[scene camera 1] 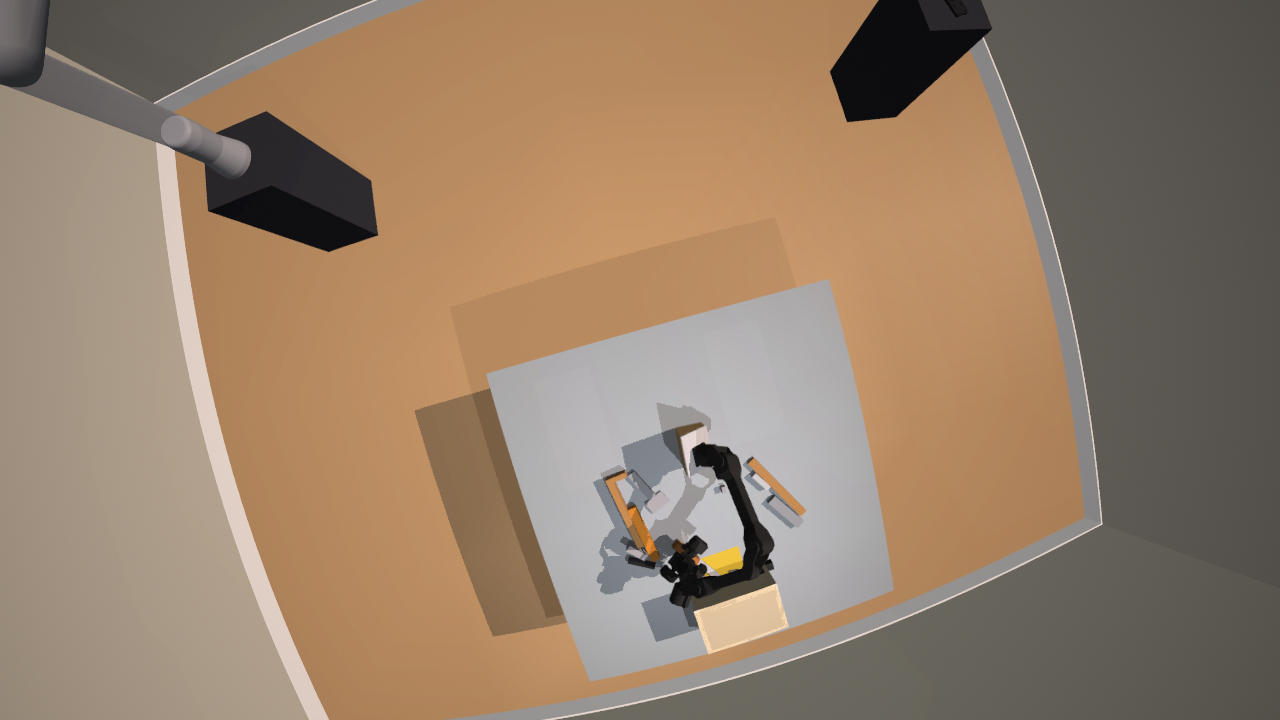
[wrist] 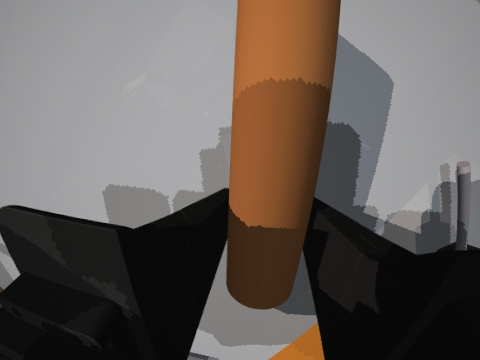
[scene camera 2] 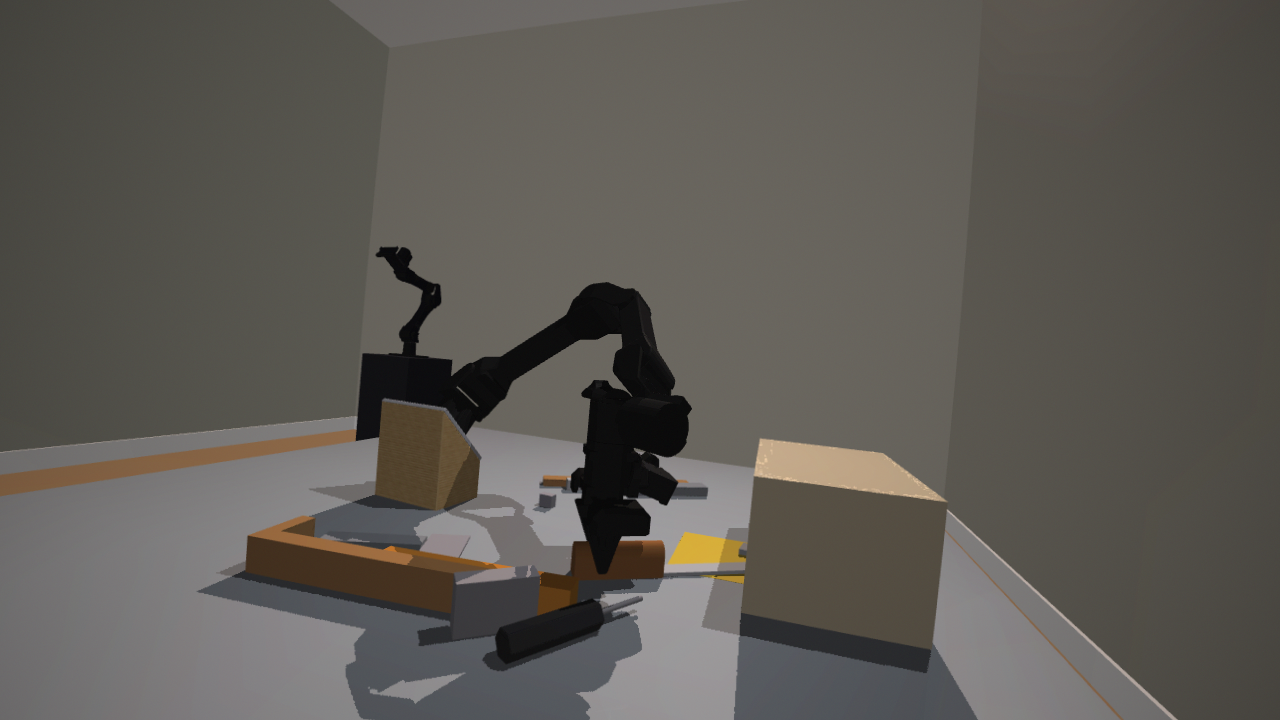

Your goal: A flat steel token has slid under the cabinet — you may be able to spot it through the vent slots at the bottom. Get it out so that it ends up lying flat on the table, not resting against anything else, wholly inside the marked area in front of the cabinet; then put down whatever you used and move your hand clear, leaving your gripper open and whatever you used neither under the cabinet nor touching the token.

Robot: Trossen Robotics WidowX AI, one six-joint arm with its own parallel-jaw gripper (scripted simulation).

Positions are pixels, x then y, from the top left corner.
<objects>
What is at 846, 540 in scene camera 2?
A tan cabinet.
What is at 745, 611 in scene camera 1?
A tan cabinet.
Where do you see a scraper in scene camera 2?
633, 559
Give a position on an orange L-shaped tool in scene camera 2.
289, 551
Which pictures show the gripper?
Scene camera 1, the wrist view and scene camera 2: all of them.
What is the gripper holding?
A scraper.
</objects>
